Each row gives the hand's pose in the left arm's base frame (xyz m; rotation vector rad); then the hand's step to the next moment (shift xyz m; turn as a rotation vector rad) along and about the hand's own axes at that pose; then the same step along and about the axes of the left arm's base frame.
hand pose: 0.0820 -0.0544 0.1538 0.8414 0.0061 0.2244
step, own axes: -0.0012 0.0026 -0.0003 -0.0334 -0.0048 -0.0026
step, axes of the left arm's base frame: -0.0017 0.0017 0.0016 -0.0319 -0.0078 -0.0081
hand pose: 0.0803 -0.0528 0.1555 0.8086 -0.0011 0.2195
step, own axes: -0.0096 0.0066 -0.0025 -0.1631 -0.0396 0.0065
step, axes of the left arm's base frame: -0.0109 0.0043 0.0022 -0.1511 -0.0628 -0.0377
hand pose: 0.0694 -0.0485 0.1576 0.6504 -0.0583 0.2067
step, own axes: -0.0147 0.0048 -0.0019 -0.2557 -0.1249 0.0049
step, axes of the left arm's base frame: -0.0154 0.0023 -0.0004 -0.2239 -0.1441 -0.1007
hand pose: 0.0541 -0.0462 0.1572 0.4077 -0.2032 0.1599
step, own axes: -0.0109 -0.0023 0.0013 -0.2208 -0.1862 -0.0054
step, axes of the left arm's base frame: -0.0103 -0.0038 -0.0022 -0.1765 -0.1915 -0.1251
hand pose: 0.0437 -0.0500 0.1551 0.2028 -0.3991 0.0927
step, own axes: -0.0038 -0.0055 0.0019 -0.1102 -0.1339 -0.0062
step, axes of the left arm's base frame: -0.0035 -0.0060 -0.0008 -0.0815 -0.1348 -0.0729
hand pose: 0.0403 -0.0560 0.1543 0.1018 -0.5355 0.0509
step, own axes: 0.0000 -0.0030 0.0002 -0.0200 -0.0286 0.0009
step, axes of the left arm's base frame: 0.0001 -0.0030 -0.0001 -0.0155 -0.0290 -0.0119
